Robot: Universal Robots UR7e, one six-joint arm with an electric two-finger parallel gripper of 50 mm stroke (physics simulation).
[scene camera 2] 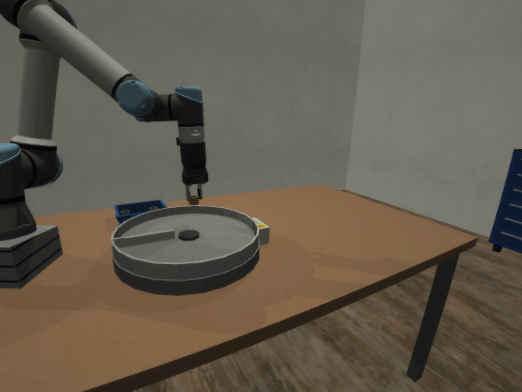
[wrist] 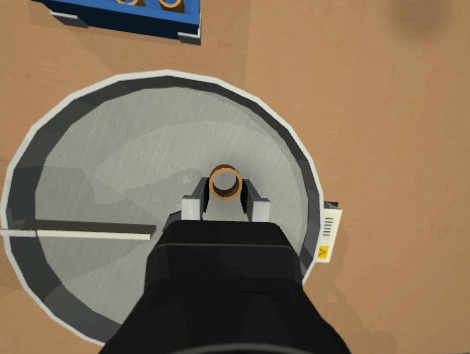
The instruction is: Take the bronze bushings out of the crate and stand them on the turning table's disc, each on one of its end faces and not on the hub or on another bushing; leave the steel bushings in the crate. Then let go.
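Seen in the pictures: gripper, fingertip midpoint: (scene camera 2: 194, 199) (wrist: 225, 188); arm's base at its link origin: (scene camera 2: 2, 233).
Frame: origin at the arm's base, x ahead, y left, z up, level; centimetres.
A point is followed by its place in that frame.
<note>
My gripper (scene camera 2: 194, 194) {y -11.5, x 50.7, z 3.7 cm} (wrist: 225, 188) {y -11.5, x 50.7, z 3.7 cm} is shut on a bronze bushing (scene camera 2: 194, 200) {y -12.3, x 50.2, z 3.7 cm} (wrist: 226, 198) {y -12.2, x 50.7, z 4.6 cm}. The bushing is upright, its open end showing in the wrist view, and hangs in the air above the turning table's rim height. In the wrist view it shows over the grey disc (scene camera 2: 220, 237) {y -25.7, x 51.6, z -4.7 cm} (wrist: 125, 112) {y -2.2, x 39.0, z -4.7 cm}. The dark hub (scene camera 2: 189, 235) {y -20.7, x 44.0, z -3.9 cm} is at the disc's middle; in the wrist view the gripper mostly hides it. The blue crate (scene camera 2: 118, 213) {y 14.0, x 32.2, z -5.1 cm} (wrist: 150, 23) {y 9.0, x 43.2, z -7.1 cm} stands behind the turning table. At its near edge in the wrist view, two bronze bushings (wrist: 128, 4) {y 9.7, x 41.6, z -5.0 cm} (wrist: 171, 6) {y 10.8, x 46.2, z -7.0 cm} partly show.
A raised wall (scene camera 2: 120, 256) {y -24.3, x 23.8, z -2.9 cm} (wrist: 34, 131) {y -4.3, x 30.4, z -1.9 cm} rings the disc. A thin straight divider (scene camera 2: 150, 237) {y -17.8, x 33.4, z -2.9 cm} (wrist: 92, 234) {y -17.3, x 33.3, z -1.9 cm} runs from this wall toward the hub. A small labelled box (scene camera 2: 264, 234) {y -28.9, x 66.4, z -6.4 cm} (wrist: 330, 222) {y -21.5, x 68.1, z -4.2 cm} sits against the turning table's outside. The robot's base block (scene camera 2: 37, 255) {y -7.4, x 6.8, z -5.1 cm} stands at the left.
</note>
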